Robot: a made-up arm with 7 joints. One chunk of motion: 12 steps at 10 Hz.
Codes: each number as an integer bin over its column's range. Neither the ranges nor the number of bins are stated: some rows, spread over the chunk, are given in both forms.
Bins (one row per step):
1: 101 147 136 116 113 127 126
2: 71 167 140 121 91 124 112
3: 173 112 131 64 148 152 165
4: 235 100 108 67 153 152 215
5: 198 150 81 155 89 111 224
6: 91 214 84 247 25 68 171
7: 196 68 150 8 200 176 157
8: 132 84 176 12 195 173 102
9: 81 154 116 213 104 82 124
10: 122 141 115 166 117 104 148
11: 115 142 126 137 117 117 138
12: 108 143 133 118 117 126 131
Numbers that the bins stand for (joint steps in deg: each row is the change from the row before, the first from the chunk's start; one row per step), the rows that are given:
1: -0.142 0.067 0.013 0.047 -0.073 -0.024 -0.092
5: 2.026 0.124 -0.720 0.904 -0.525 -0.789 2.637
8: 0.551 -1.119 0.547 -2.236 1.471 2.177 -0.760
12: 0.014 -0.008 -0.027 0.091 0.002 -0.072 0.047
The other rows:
2: -0.813 0.444 0.067 0.157 -0.487 -0.167 -0.482
3: 1.467 -0.592 -0.053 -1.095 0.586 1.172 0.994
4: 2.853 -0.818 -0.360 -1.029 0.680 1.172 2.386
6: -0.366 1.328 -0.680 2.924 -1.729 -2.847 1.161
7: 1.981 -1.420 0.200 -2.324 1.565 2.320 0.771
9: -0.589 0.199 -0.253 2.178 -0.242 -2.177 -0.147
10: 0.327 -0.046 -0.267 1.145 0.002 -1.124 0.521
11: 0.171 -0.027 -0.120 0.509 0.002 -0.502 0.242

